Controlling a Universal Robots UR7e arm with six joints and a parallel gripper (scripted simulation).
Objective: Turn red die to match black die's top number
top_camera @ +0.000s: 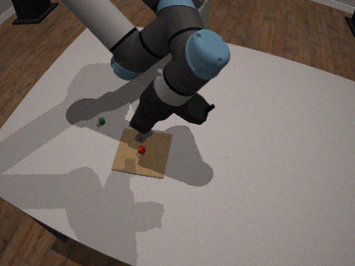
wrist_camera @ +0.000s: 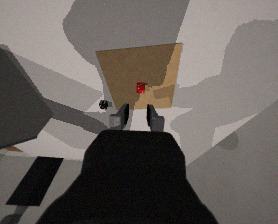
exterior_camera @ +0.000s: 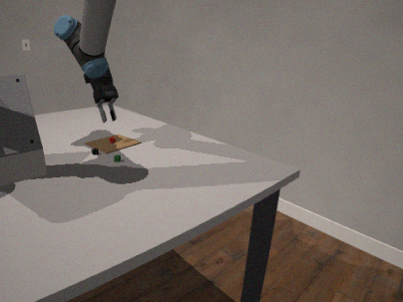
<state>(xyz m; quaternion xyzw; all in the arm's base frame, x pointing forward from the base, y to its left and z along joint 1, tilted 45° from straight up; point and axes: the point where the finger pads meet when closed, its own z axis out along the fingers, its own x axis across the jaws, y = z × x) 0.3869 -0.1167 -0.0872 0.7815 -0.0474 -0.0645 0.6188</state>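
Now: the red die 1 cm to the right of my hand and 8 cm below it. Round my hand: green die (7 cm behind, 16 cm to the right, 9 cm below); black die (9 cm behind, 6 cm to the right, 9 cm below); tan mat (1 cm to the right, 9 cm below).
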